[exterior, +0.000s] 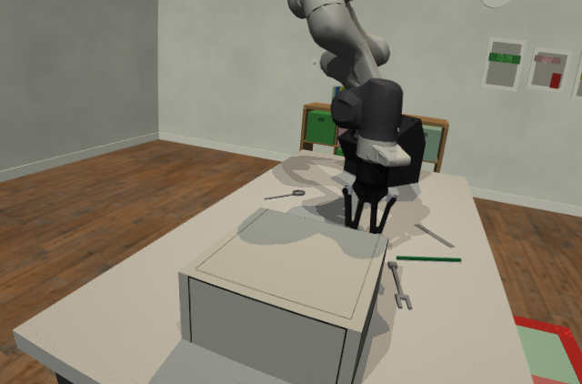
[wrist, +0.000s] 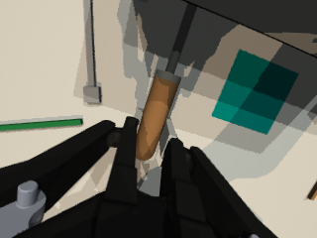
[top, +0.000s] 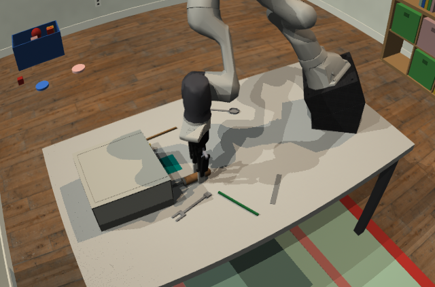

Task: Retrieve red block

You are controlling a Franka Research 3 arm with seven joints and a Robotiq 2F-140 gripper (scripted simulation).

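The teal square lies 70 mm ahead of my hand, 130 mm to the right of it and 40 mm below it. The rest, counted from my hand: tool with grey shaft: 140 mm ahead, 50 mm to the right, 20 mm below; grey forked tool: 90 mm ahead, 100 mm to the left, 30 mm below; green stick: 50 mm behind, 180 mm to the left, 30 mm below.
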